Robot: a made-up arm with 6 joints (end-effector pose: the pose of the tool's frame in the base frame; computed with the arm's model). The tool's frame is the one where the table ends.
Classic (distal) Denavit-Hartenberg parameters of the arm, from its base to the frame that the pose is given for. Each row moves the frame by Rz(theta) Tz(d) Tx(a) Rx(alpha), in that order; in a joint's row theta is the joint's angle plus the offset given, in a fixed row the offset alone. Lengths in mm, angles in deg.
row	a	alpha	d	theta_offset
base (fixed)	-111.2	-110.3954	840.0	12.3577
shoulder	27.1	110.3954	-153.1	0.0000
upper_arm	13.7	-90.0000	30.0	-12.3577
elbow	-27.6	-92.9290	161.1	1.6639
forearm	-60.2	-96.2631	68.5	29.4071
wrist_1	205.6	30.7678	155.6	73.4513
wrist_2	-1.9	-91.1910	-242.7	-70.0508
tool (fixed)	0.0	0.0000	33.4	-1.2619
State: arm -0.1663 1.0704 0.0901 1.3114 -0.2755 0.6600
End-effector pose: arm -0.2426 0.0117 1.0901 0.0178 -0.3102 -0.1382 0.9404
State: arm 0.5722 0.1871 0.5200 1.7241 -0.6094 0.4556
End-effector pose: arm 0.1398 -0.0503 0.9696 -0.3515 0.1688 -0.7438 0.5429
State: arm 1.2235 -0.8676 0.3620 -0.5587 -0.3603 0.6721
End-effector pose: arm 0.2440 -0.1350 0.7568 -0.1256 0.4128 -0.4709 0.7695
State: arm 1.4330 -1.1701 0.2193 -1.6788 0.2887 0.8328
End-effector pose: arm 0.1494 -0.0790 0.9111 0.0346 0.1093 -0.1181 0.9864
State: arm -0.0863 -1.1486 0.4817 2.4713 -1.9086 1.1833
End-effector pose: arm -0.0662 0.0660 0.9772 0.0001 0.1764 0.8467 0.5019
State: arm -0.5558 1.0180 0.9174 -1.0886 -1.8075 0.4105
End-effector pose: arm -0.2529 0.0082 0.6985 -0.4922 0.6985 0.3019 0.4228
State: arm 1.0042 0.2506 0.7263 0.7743 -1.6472 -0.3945
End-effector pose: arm -0.0752 -0.2012 0.8023 -0.2486 -0.6998 0.6662 0.0685
